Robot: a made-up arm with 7 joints. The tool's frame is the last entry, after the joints.
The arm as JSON. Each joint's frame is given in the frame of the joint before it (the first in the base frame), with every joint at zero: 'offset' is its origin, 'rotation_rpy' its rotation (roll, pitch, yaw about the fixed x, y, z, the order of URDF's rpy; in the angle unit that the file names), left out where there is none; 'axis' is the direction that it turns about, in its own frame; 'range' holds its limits. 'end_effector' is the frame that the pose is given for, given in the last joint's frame.
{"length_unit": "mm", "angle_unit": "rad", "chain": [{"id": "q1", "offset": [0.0, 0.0, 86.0], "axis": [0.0, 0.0, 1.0], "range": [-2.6, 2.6]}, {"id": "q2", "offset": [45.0, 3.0, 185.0], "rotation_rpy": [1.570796, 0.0, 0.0], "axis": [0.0, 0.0, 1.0], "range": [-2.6, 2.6]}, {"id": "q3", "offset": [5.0, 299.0, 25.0], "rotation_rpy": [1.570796, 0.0, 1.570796], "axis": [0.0, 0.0, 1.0], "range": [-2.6, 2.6]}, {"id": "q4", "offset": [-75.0, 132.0, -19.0], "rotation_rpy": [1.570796, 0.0, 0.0], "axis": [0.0, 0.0, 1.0], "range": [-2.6, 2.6]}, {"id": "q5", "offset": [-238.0, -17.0, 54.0], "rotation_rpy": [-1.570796, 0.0, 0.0], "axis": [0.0, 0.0, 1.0], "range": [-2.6, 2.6]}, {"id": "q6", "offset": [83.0, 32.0, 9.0], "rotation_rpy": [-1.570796, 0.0, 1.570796], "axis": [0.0, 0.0, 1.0], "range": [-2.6, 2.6]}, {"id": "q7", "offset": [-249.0, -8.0, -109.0], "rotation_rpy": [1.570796, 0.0, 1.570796], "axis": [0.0, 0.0, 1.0], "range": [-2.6, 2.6]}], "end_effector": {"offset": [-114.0, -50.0, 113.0], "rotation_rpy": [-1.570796, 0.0, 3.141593]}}
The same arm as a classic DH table. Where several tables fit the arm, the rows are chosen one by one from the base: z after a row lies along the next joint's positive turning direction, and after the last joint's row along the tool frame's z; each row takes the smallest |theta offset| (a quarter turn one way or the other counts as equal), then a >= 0, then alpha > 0; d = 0 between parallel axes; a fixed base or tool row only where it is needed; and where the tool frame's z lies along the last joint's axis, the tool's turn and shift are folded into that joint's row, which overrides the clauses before.
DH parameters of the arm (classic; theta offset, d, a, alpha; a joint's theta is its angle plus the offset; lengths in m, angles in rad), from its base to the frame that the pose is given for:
q1: 0 0.271 0.045 1.5708
q2: 1.5708 0.022 0.299 1.5708
q3: 0 -0.014 -0.075 1.5708
q4: 0 -0.078 -0.238 -1.5708
q5: 1.5708 -0.008 0.032 -1.5708
q6: -1.5708 -0.192 0.008 -1.5708
q7: 0 -0.136 0.114 -1.5708
tool (fixed): 0 0.05 0 0
Joint limits (rad, base to tool): -2.6..2.6 -2.6..2.6 -2.6..2.6 -2.6..2.6 -2.6..2.6 -2.6..2.6 -2.6..2.6

